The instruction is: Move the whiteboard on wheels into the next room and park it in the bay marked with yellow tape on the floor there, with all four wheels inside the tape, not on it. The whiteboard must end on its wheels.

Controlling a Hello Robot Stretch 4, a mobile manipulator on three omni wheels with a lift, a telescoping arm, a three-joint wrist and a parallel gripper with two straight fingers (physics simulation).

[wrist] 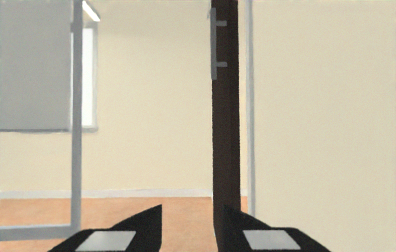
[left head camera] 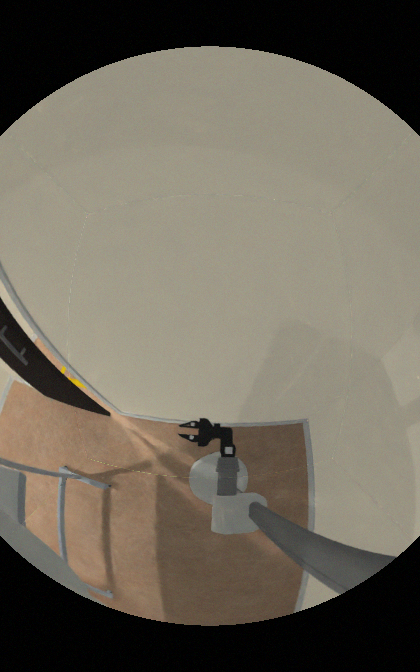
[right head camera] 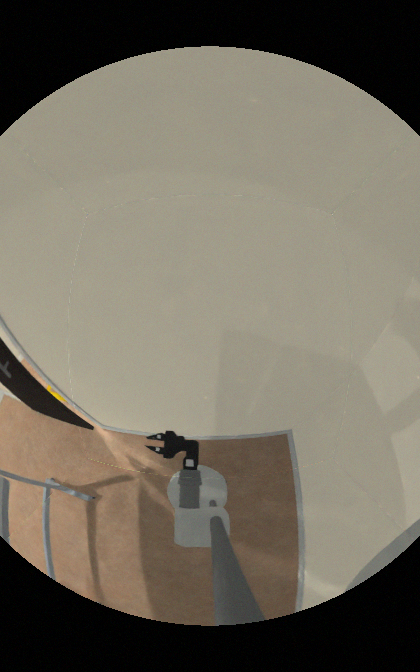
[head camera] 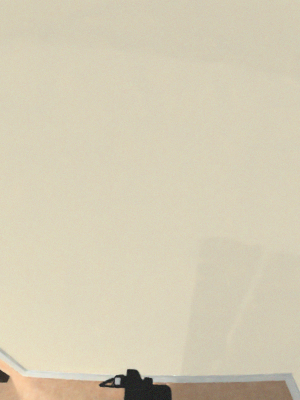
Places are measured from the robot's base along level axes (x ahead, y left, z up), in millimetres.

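Pixels of known places: gripper, fingertip midpoint: [wrist: 191,223] [right head camera: 145,441] [head camera: 97,393].
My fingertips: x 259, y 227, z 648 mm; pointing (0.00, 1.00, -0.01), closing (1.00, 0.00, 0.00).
Note:
Behind a point stands the place of what it marks.
The whiteboard [left head camera: 10,495] [right head camera: 47,535] [wrist: 35,65] @[x -423, y 1113, z 1008 mm] shows in part at the left, a grey panel on a grey frame; in the left head view its feet are on the floor. My gripper [head camera: 102,386] [left head camera: 181,430] [right head camera: 148,442] @[x 259, y 227, z 647 mm] [wrist: 191,223] @[x 259, y 227, z 647 mm] points left in the head views, its two fingers apart with nothing between them. It is apart from the whiteboard, whose post stands left of the fingers in the wrist view. Yellow tape [left head camera: 76,382] [right head camera: 56,394] @[x 687, y 1697, z -26 mm] shows in pieces through the gap beside the dark door. The full bay is hidden, and the wheels are too small to tell.
The dark sliding door [head camera: 2,376] @[x 414, y 1010, z 58 mm] [left head camera: 55,385] [right head camera: 45,407] @[x 399, y 1383, z 319 mm] [wrist: 226,125] @[x 399, y 1136, z 746 mm] with a bar handle [left head camera: 14,346] [wrist: 213,45] @[x 341, y 1089, z 1085 mm] stands at the left, with a narrow gap beside the grey door frame [wrist: 251,110] @[x 448, y 867, z 785 mm]. A beige wall [head camera: 150,175] @[x 457, y 17, z 1371 mm] [wrist: 325,110] @[x 456, y 423, z 742 mm] is close in front of the head.

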